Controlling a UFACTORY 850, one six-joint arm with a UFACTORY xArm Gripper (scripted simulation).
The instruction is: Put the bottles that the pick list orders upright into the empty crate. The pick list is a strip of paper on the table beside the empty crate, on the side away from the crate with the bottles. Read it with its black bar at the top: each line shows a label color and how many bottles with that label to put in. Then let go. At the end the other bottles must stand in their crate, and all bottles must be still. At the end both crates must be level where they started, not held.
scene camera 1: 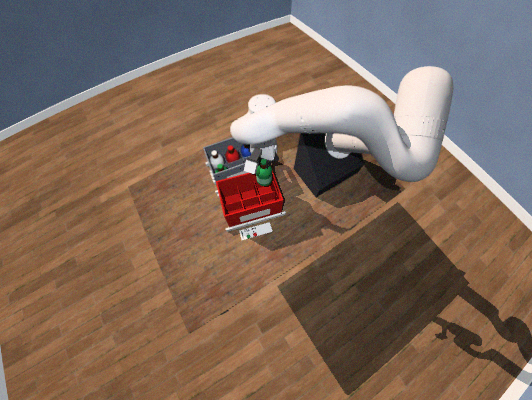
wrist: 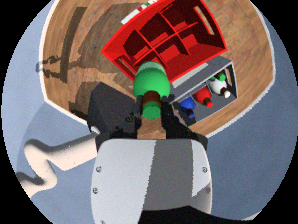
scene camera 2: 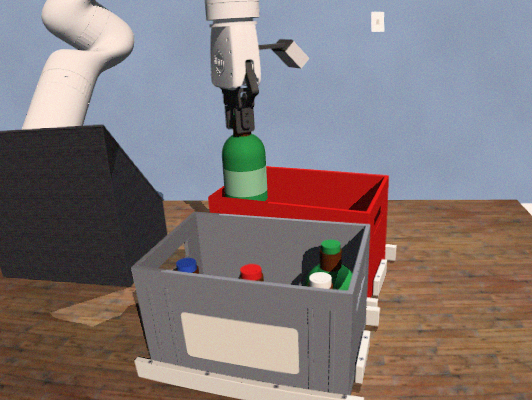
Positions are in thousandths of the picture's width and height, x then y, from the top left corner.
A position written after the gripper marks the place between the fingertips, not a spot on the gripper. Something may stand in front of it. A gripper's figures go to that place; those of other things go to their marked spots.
Labels:
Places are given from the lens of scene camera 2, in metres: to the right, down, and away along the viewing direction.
gripper (scene camera 2: 452, 324): -0.04, -0.12, 0.77
red crate (scene camera 2: 552, 484): 0.05, -0.01, 0.93
grey crate (scene camera 2: 533, 836): 0.02, 0.16, 0.54
The marked spots on the grey crate and the red crate are 0.43 m apart.

